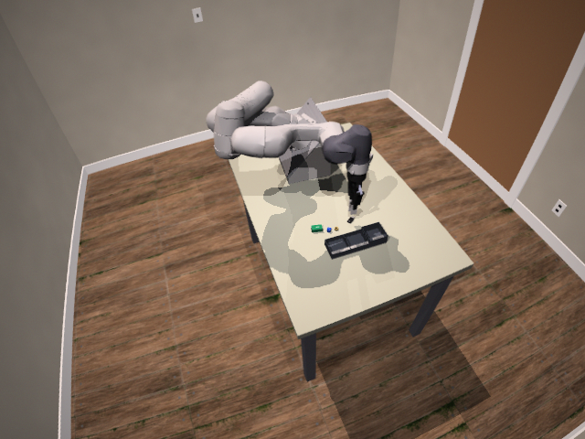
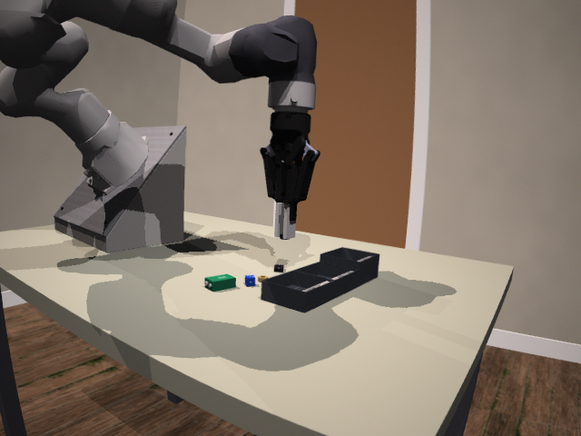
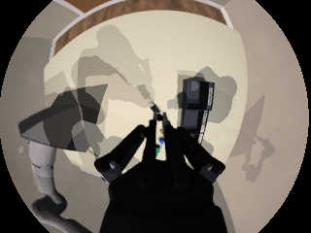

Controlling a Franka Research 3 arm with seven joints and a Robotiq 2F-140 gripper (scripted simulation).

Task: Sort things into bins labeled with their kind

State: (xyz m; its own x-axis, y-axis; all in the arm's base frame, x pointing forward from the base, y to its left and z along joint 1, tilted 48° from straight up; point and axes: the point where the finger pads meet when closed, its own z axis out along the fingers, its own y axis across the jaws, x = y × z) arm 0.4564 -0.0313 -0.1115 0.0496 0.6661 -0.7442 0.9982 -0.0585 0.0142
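Right now the tan ring is 10 mm ahead of my hand, 80 mm to the right of it and 100 mm below it. Also, from my hand: small blue cube: 10 mm ahead, 110 mm to the right, 90 mm below; joined bins: 120 mm ahead, 30 mm to the right, 80 mm below; small black piece: 20 mm behind, 10 mm to the left, 100 mm below.
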